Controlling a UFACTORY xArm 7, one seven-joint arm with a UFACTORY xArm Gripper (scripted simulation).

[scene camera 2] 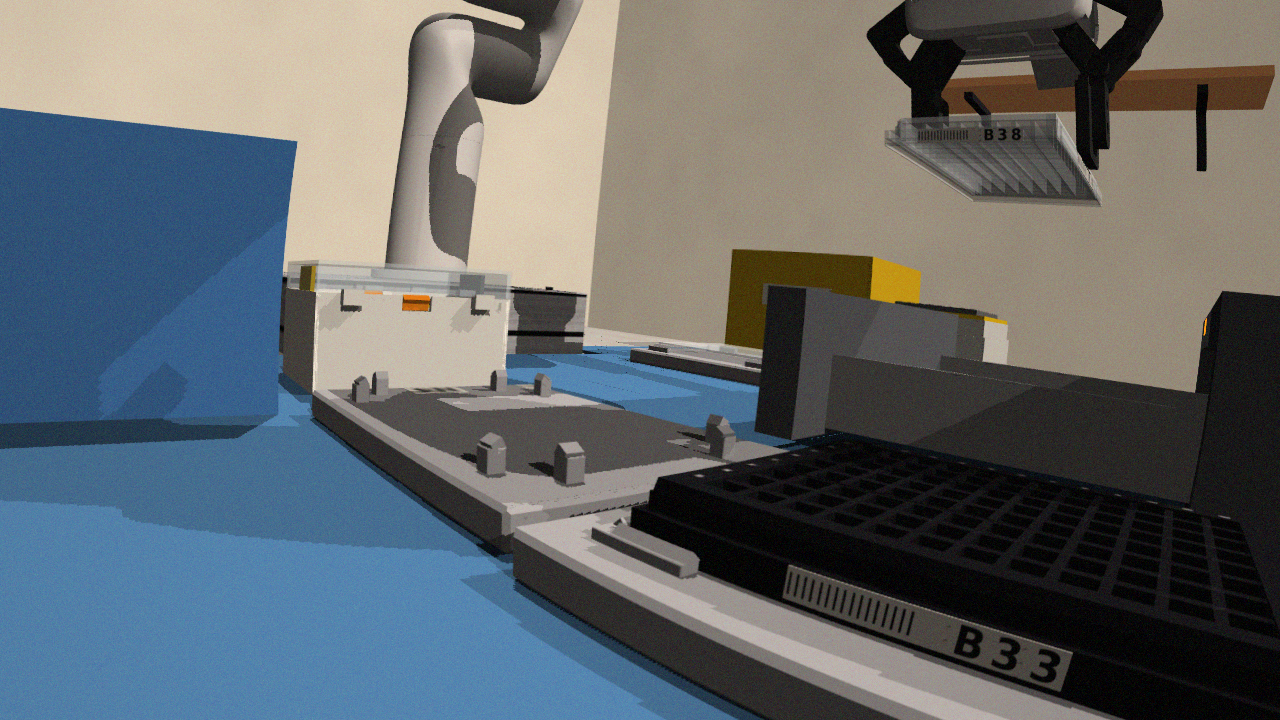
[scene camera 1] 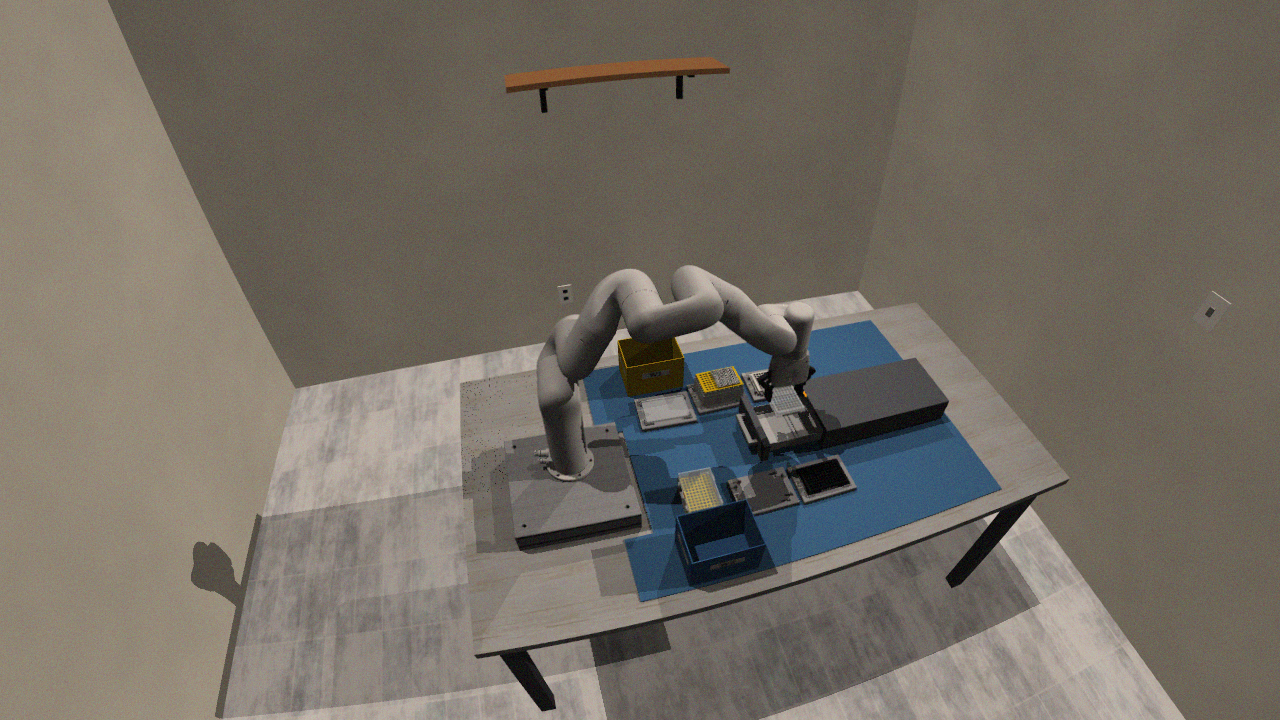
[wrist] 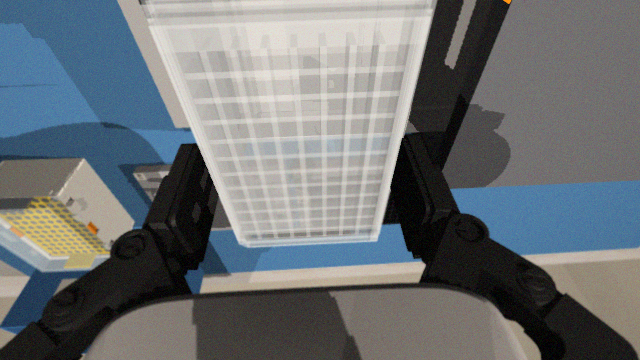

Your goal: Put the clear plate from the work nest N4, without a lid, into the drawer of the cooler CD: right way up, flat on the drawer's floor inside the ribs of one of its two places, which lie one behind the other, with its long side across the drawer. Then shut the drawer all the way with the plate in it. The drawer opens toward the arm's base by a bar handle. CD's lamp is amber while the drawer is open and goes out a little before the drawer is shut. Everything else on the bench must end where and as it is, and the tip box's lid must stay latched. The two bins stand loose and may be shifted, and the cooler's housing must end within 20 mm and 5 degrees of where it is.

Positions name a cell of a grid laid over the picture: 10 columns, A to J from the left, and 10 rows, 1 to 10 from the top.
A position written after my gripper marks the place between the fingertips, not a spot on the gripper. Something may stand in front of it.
my gripper: scene camera 2 H3; scene camera 1 G6; wrist E5
clear plate: scene camera 2 H3; scene camera 1 G6; wrist E4
tip box: scene camera 2 C5; scene camera 1 F7; wrist B7
